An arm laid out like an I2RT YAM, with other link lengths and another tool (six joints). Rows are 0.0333 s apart.
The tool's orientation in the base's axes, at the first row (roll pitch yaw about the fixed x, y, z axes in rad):
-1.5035, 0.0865, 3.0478
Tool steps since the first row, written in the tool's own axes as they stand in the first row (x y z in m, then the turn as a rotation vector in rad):
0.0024, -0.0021, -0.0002, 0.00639, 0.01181, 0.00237
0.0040, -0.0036, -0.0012, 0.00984, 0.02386, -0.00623
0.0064, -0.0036, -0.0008, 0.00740, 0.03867, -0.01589
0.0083, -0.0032, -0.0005, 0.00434, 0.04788, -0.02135
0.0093, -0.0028, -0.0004, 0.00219, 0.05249, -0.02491
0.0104, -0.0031, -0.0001, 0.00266, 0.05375, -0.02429
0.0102, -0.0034, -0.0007, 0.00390, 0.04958, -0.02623
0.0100, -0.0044, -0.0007, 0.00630, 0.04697, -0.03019
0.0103, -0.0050, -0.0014, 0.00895, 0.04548, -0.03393
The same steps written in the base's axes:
-0.0025, 0.0006, 0.0019, -0.00563, -0.00264, -0.01213
-0.0041, 0.0018, 0.0032, -0.00724, 0.00531, -0.02498
-0.0066, 0.0017, 0.0030, -0.00269, 0.01357, -0.04014
-0.0084, 0.0015, 0.0024, 0.00162, 0.01801, -0.04940
-0.0094, 0.0015, 0.0020, 0.00447, 0.02100, -0.05403
-0.0106, 0.0013, 0.0022, 0.00405, 0.02033, -0.05528
-0.0103, 0.0019, 0.0025, 0.00268, 0.02269, -0.05138
-0.0102, 0.0020, 0.0035, 0.00048, 0.02704, -0.04926
-0.0105, 0.0027, 0.0040, -0.00189, 0.03111, -0.04825

